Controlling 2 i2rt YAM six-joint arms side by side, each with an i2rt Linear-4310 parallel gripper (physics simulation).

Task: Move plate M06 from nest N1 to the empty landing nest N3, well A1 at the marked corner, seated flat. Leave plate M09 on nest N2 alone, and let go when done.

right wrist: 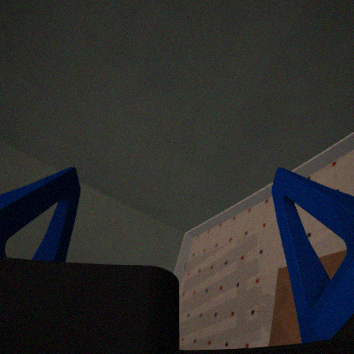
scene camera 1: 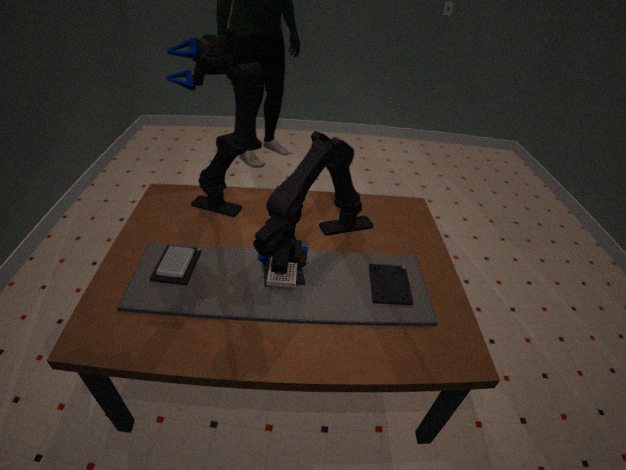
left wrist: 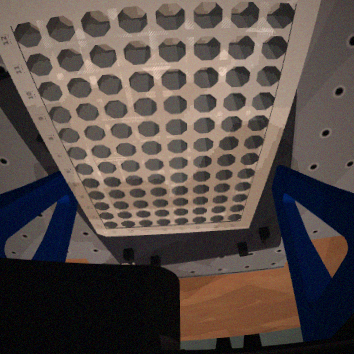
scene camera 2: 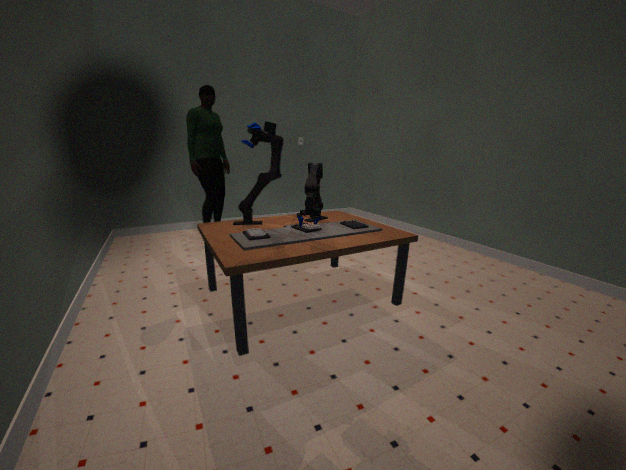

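Note:
The cream well plate I take as M06 (scene camera 1: 282,280) (scene camera 2: 309,227) (left wrist: 176,115) is at the middle dark nest (scene camera 1: 300,279) (left wrist: 200,246). It looks raised at its front end and overhangs the nest there. Column 12 is at that end; low numbers face the back. My left gripper (scene camera 1: 283,258) (scene camera 2: 308,222) (left wrist: 175,176) is open around it, one finger on each side. My right gripper (scene camera 1: 167,64) (scene camera 2: 245,134) (right wrist: 175,178) is open, empty and high. Another plate, apparently M09 (scene camera 1: 175,261) (scene camera 2: 256,233), sits on the picture-left nest (scene camera 1: 192,267). No plate labels are readable.
An empty dark nest (scene camera 1: 390,284) (scene camera 2: 353,224) with a light corner mark lies on the picture right. The nests stand on a grey perforated board (scene camera 1: 217,303) on the wooden table (scene camera 1: 283,354). A person in green (scene camera 2: 205,134) stands behind the table.

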